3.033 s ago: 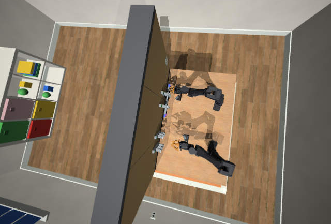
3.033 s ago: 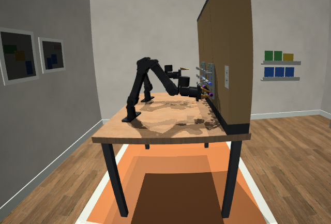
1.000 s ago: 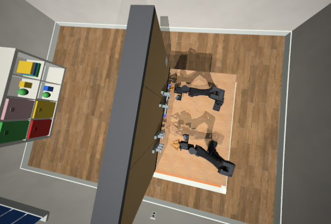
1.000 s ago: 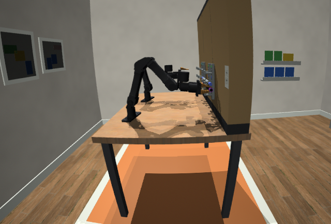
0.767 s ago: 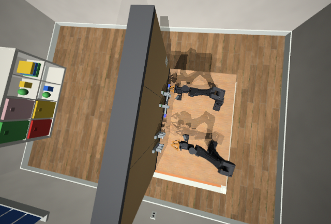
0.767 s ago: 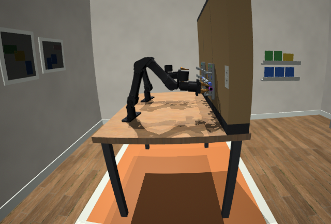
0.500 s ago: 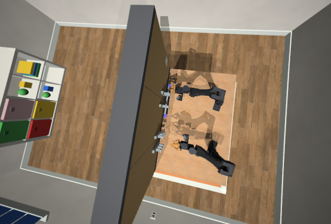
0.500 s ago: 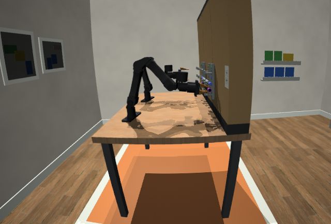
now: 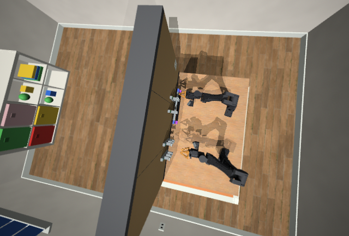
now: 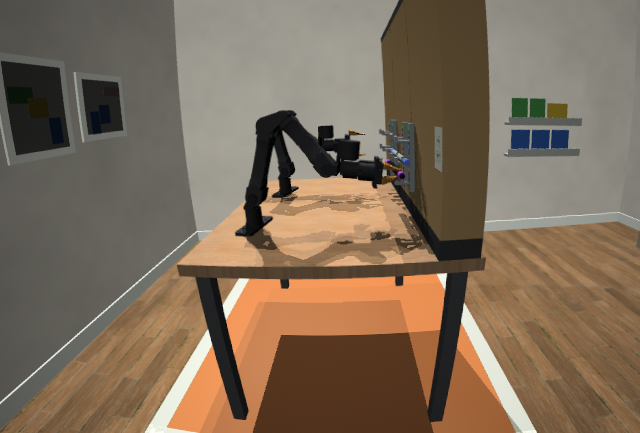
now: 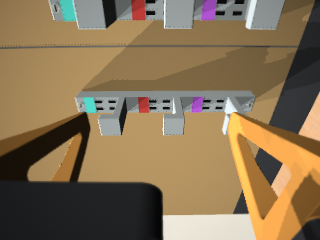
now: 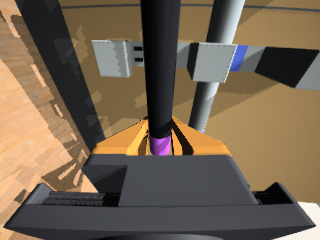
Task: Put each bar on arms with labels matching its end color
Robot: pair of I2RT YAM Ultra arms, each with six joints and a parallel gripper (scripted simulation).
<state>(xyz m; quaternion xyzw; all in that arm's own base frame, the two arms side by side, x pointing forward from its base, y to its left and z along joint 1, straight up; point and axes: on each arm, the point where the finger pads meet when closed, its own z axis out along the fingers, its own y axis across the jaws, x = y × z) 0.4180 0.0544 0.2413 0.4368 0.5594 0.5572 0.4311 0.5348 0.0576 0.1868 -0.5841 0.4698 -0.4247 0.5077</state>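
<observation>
Right now the blue-ended bar is 10 mm ahead of my right hand, 120 mm to the left of it and 40 mm above it. Also, from my right hand: brown wall panel: 110 mm ahead, 310 mm to the left, 240 mm above; purple-ended bar: 10 mm behind, 130 mm to the left.
</observation>
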